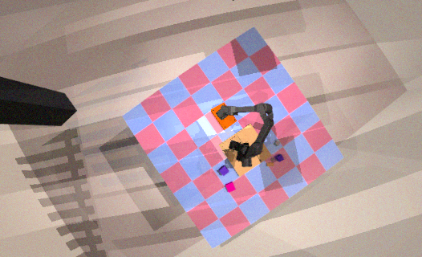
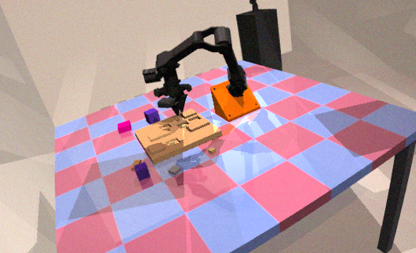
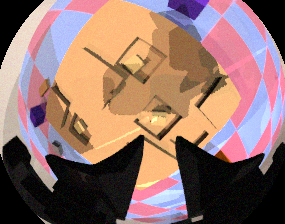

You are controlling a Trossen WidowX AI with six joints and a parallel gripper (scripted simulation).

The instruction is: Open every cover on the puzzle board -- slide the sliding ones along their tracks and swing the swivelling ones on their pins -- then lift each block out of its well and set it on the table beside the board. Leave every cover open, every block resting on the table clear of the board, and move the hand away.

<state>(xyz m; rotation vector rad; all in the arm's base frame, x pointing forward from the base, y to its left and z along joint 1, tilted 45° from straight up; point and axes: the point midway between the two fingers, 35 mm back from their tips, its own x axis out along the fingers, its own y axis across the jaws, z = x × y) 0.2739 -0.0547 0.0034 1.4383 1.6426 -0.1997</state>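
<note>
Right now my gripper tip is 50 mm short of the tan puzzle board, 10 mm to the right of it and 60 mm above it. Also, from my gripper tip: magenta block: 200 mm ahead, 250 mm to the right, 60 mm below; then orange piece: 270 mm ahead, 100 mm to the left, 70 mm below.
</note>
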